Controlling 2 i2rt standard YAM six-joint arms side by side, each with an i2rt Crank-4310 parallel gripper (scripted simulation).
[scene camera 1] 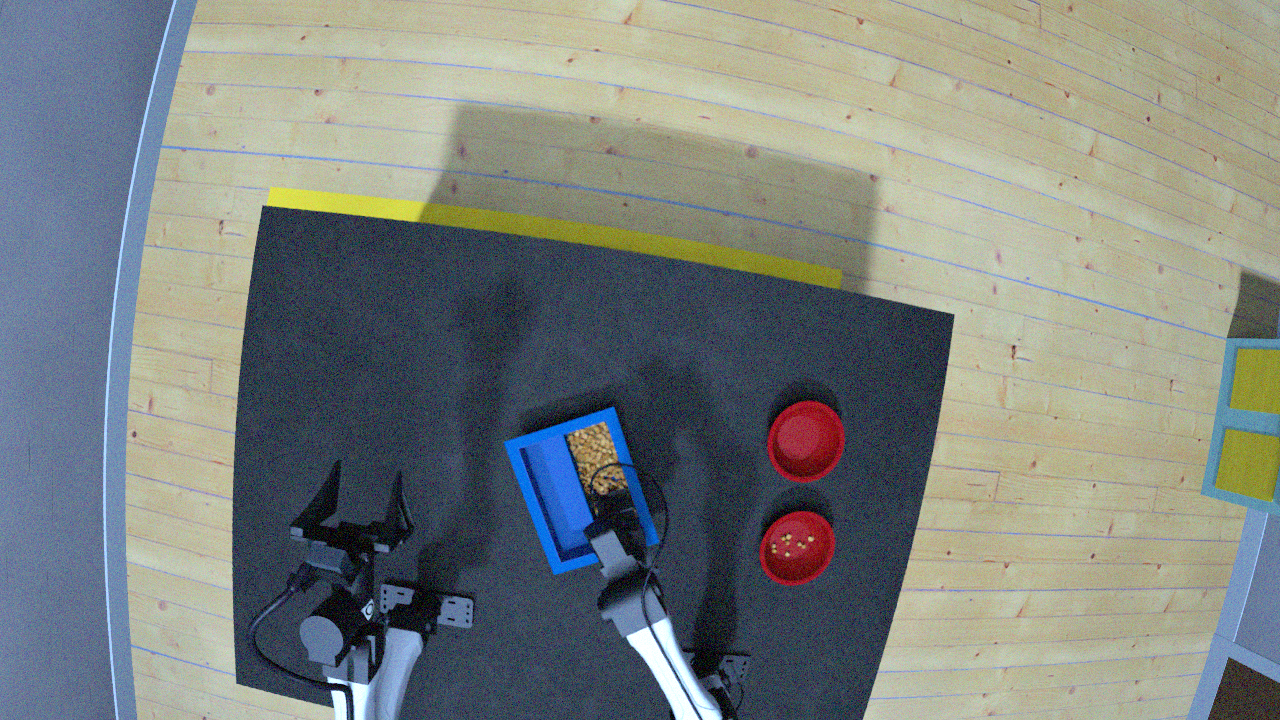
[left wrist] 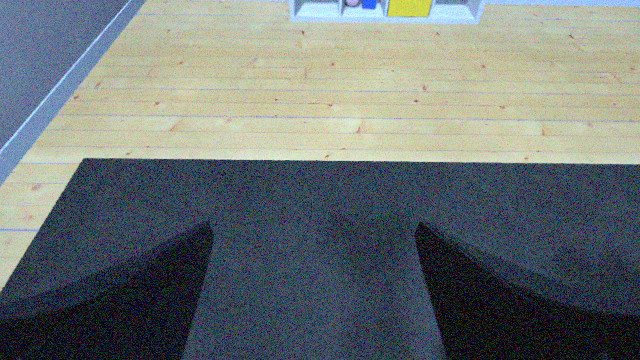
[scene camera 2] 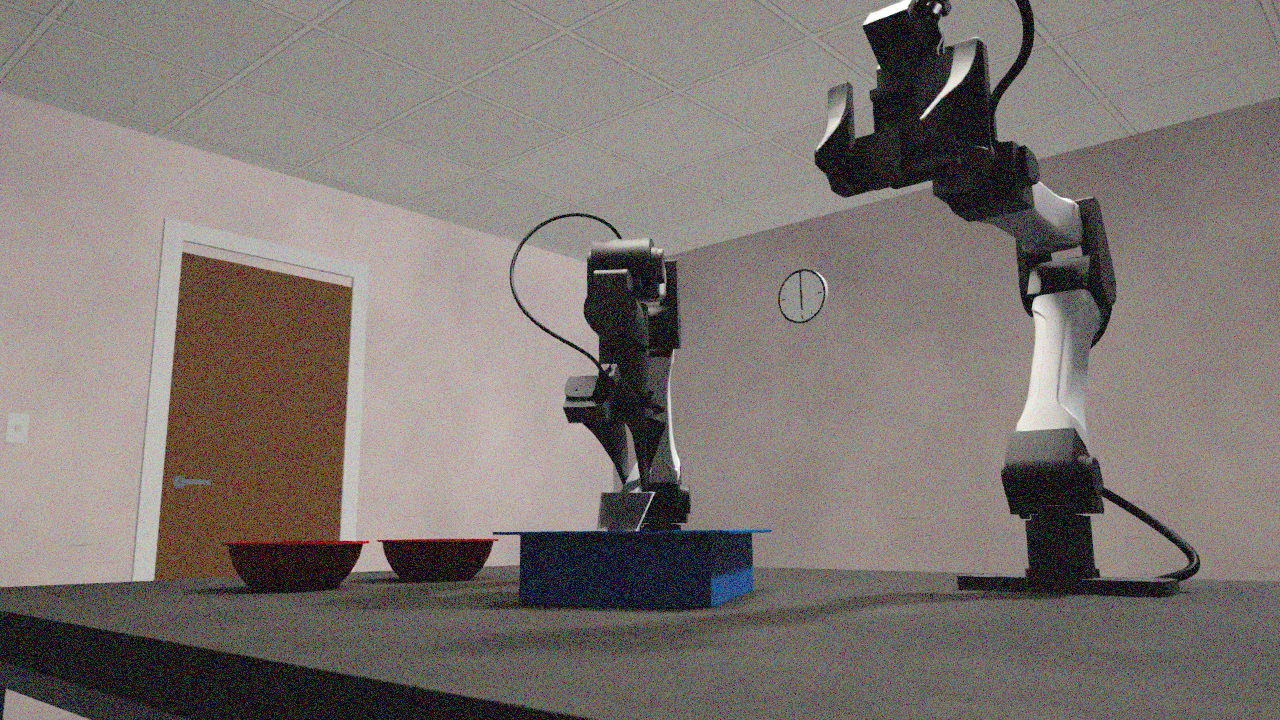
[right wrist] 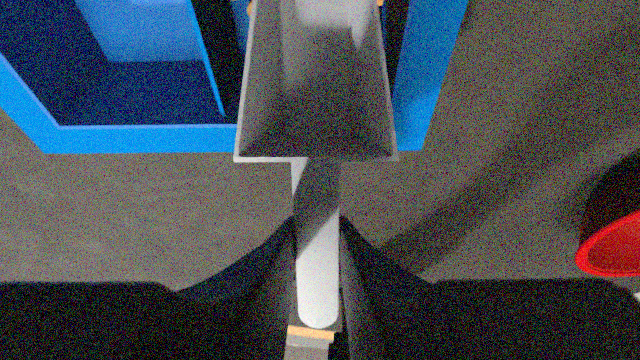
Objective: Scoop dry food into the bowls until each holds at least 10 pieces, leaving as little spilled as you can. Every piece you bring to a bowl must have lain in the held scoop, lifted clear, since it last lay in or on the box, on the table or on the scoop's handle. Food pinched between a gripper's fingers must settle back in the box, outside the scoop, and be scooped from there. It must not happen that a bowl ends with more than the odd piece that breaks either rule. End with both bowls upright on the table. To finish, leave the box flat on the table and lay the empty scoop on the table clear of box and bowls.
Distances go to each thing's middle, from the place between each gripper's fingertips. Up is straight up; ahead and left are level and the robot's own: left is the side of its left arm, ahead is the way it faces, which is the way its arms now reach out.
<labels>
The blue box point(scene camera 2: 682, 568) is 80 mm ahead of my right hand, 110 mm to the left of it and 70 mm below it.
I see my left gripper point(scene camera 2: 866, 141) 320 mm above the blue box, 300 mm to the left of it and 40 mm past it.
</labels>
